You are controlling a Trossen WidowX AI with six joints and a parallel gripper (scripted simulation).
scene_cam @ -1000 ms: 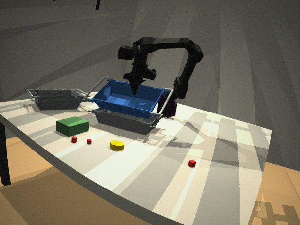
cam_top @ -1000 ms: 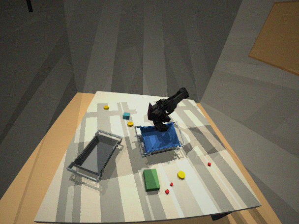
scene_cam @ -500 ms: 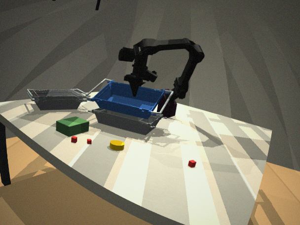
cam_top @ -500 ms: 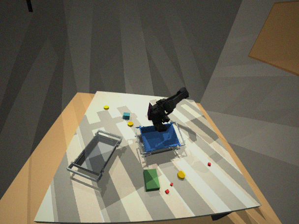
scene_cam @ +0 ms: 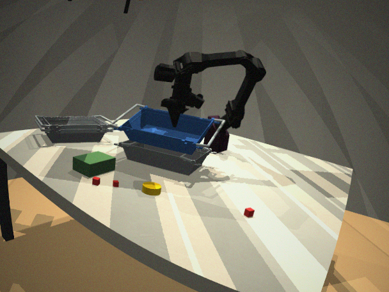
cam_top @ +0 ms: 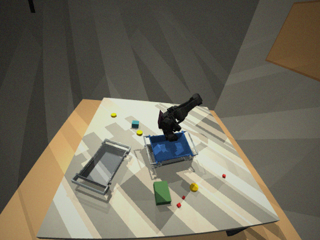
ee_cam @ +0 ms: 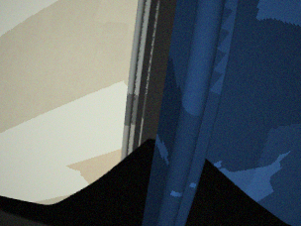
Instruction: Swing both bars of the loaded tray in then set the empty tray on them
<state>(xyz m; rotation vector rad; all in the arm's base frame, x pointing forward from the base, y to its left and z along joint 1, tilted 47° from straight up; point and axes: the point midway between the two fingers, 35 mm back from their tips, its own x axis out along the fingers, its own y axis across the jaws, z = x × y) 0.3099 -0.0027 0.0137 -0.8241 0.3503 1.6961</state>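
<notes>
My gripper tip is 8 cm short of the blue tray, 3 cm to the right of it and 1 cm below it. From my gripper tip the other things lie so: cyan cube 25 cm behind, 26 cm to the right, 10 cm below; green block 34 cm ahead, 2 cm to the right, 10 cm below.
</notes>
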